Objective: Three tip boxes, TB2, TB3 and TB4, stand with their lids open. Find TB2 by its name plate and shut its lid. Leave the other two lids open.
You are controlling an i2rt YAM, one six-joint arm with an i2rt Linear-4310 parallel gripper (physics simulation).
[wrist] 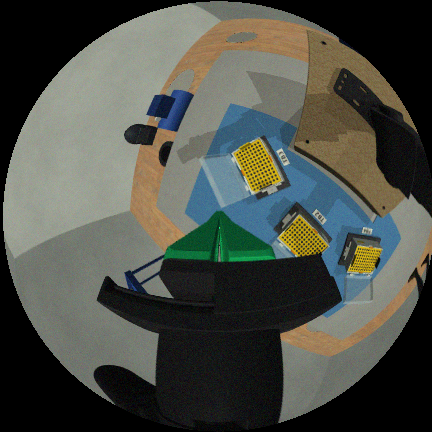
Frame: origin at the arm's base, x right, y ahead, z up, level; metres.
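Seen in the pictures: gripper, fingertip midpoint: [218,216].
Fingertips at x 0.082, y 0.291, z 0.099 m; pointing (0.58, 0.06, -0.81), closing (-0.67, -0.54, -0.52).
Pixels of each thing's middle, then the offset from my fingertips to it. Level surfaces: height alone.
- box TB2, body centre: [303,242] dx -0.149, dy +0.023, dz -0.227 m
- box TB3, body centre: [255,165] dx +0.067, dy -0.023, dz -0.227 m
- box TB4, body centre: [366,261] dx -0.339, dy -0.098, dz -0.227 m
- blue mat, its level: dz -0.292 m
The box TB2 [303,236] has a yellow perforated top, with its name plate [319,216] beside its upper right edge. Its clear lid [281,248] is open towards the lower left, and my gripper's dark body hides most of it. The box TB3 [257,166] stands up and to the left, with its clear lid [225,181] open to the left. The box TB4 [366,258] stands at the right, with its clear lid [358,289] open downwards. My gripper [218,216] has green fingers pressed together, shut on nothing, left of TB2 and below TB3.
The boxes stand on a blue mat [200,202]. A brown board [330,110] carrying the black arm base is at the upper right. A blue object [176,110] and a black object [140,134] are at the table's left edge. Wooden edging [142,185] borders the table.
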